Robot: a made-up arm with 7 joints.
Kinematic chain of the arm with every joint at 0, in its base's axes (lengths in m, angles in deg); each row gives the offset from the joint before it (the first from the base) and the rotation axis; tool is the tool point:
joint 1: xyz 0 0 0.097 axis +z
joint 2: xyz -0.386 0.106 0 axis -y
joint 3: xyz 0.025 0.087 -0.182 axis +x
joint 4: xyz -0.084 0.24 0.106 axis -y
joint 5: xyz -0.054 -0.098 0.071 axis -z
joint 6: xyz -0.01 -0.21 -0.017 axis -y
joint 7: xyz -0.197 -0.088 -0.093 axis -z
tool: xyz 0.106 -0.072 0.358
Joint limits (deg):
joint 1: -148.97..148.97
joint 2: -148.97..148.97
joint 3: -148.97..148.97
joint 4: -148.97..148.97
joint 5: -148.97..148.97
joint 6: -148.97..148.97
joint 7: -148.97..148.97
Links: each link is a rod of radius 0.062 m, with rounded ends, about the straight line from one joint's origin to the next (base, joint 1, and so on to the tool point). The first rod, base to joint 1, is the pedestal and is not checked.
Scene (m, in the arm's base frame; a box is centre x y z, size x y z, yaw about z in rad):
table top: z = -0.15
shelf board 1: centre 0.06 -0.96 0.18 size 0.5 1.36 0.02 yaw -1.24
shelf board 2: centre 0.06 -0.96 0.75 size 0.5 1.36 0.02 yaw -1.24
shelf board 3: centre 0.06 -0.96 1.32 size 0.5 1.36 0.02 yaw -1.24
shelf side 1: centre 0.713 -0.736 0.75 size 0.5 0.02 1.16 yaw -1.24
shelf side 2: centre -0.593 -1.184 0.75 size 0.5 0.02 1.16 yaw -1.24
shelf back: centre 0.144 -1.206 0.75 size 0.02 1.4 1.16 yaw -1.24
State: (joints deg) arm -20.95 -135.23 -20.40 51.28 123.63 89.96 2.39
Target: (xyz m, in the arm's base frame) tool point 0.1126 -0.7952 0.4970
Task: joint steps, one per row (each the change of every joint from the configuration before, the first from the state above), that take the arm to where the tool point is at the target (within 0.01 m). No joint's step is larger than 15 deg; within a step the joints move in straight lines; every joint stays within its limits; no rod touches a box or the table.
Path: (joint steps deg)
1: 13.66 1.30 -7.43 2.00 -4.86 2.73 2.13
2: 13.66 1.31 -7.43 2.00 -4.86 2.74 2.12
3: 13.66 1.30 -7.43 2.00 -4.87 2.73 2.13
4: 13.65 1.30 -7.43 2.00 -4.86 2.74 2.12
5: 13.66 1.31 -7.42 2.00 -4.86 2.73 2.13
6: 13.66 1.30 -7.43 2.00 -4.86 2.73 2.13
7: 13.66 1.30 -7.43 2.00 -4.87 2.74 2.12
8: 13.66 1.31 -7.43 2.00 -4.86 2.73 2.13

